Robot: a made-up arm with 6 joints.
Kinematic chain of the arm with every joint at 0, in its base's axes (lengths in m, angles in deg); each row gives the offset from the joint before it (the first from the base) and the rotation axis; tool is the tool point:
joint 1: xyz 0 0 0.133 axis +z
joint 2: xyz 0 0.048 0 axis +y
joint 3: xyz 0 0 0.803 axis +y
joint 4: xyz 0 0 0.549 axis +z
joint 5: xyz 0 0 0 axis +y
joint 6: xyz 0 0 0.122 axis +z
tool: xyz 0 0 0
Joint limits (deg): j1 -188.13..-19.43 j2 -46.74..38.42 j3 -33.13..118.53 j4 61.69..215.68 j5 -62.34..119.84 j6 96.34..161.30
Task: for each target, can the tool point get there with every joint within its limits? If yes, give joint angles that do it. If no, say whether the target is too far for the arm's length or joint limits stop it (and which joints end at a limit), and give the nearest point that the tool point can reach.
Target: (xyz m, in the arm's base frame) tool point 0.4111 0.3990 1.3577
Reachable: yes | joints -119.53 -37.90 31.39 84.52 68.51 116.12
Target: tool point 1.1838 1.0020 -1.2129
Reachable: no: too far | nearest point 0.7201 -0.1178 0.1653 | short by 1.835 m
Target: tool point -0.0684 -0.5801 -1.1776
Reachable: no: joint limits stop it (at a limit: joint 2, joint 3) | nearest point -0.0825 -0.6996 0.1355 | short by 1.319 m
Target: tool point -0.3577 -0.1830 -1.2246
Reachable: no: joint limits stop it (at a limit: joint 2, joint 3) | nearest point -0.6145 -0.3144 0.1376 | short by 1.392 m
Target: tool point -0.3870 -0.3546 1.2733
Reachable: yes | joints -148.80 3.64 61.03 153.06 82.84 155.97
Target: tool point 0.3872 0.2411 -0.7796
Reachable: no: joint limits stop it (at a limit: joint 1, joint 2, joint 3) | nearest point 0.6576 -0.1468 0.1483 | short by 1.041 m
